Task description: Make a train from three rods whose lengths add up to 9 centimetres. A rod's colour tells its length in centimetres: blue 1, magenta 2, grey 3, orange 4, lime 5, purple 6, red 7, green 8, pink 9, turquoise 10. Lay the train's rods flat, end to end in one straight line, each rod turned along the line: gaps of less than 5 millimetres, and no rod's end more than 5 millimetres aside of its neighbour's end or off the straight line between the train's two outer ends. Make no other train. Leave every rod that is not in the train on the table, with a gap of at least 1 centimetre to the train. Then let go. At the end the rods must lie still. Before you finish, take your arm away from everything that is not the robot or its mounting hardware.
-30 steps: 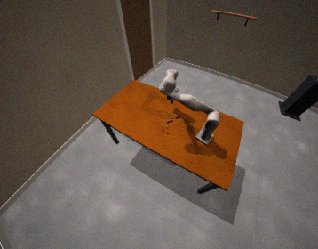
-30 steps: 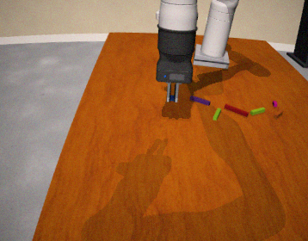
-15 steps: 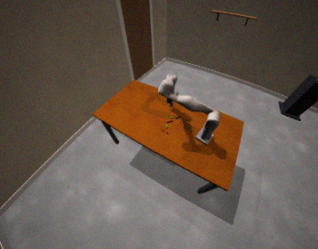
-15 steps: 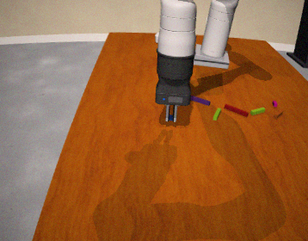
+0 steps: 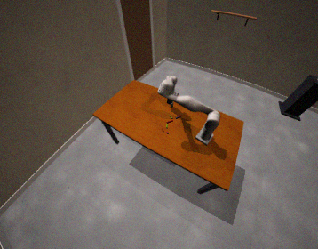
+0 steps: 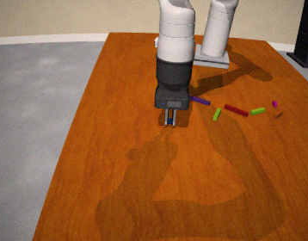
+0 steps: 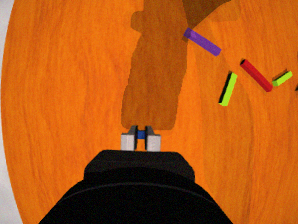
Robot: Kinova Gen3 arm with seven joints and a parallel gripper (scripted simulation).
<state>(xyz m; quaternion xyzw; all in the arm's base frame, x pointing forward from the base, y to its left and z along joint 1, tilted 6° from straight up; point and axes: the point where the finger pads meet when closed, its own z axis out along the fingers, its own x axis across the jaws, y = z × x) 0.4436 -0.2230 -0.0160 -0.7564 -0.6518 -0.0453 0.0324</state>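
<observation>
Right now my hand is 10 mm above the blue rod. Round my hand: orange rod 320 mm to the left, 40 mm behind, 30 mm below; red rod 190 mm to the left, 70 mm behind, 30 mm below; purple rod 120 mm behind, 100 mm to the left, 30 mm below.
</observation>
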